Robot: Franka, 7 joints.
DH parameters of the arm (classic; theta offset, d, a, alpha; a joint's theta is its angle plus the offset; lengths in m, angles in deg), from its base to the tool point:
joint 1: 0 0.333 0 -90
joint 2: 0 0 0 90
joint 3: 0 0.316 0.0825 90
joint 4: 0 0 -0.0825 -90
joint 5: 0 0.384 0 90
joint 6: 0 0 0.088 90
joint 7: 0 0.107 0 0
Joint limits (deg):
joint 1: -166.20..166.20
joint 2: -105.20..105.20
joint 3: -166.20..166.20
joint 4: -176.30..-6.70
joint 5: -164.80..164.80
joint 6: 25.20..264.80
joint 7: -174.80..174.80
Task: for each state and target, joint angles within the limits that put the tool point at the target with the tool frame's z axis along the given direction. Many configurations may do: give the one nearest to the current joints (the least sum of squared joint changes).
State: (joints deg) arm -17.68 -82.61 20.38 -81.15 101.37 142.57 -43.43
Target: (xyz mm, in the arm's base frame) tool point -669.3 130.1 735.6 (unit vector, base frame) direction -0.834 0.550 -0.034
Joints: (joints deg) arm 16.15 -94.15 32.16 -71.73 127.34 126.76 -43.43
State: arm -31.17 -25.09 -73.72 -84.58 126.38 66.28 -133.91
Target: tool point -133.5 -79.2 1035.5 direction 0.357 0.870 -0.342
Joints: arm -17.87 -22.90 -60.07 -42.86 133.26 34.28 -133.91
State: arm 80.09 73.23 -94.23 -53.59 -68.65 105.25 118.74
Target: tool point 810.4 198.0 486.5 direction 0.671 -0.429 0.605
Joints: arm 37.86 76.14 -83.42 -38.16 -64.46 137.80 118.74
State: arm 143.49 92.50 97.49 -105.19 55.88 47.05 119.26
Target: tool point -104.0 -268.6 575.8 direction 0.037 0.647 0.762
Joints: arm 152.72 84.22 109.60 -149.40 83.82 63.21 119.26
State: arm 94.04 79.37 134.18 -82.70 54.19 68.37 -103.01
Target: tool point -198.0 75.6 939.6 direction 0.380 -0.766 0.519
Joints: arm 70.89 67.06 153.98 -105.76 74.69 116.92 -103.01
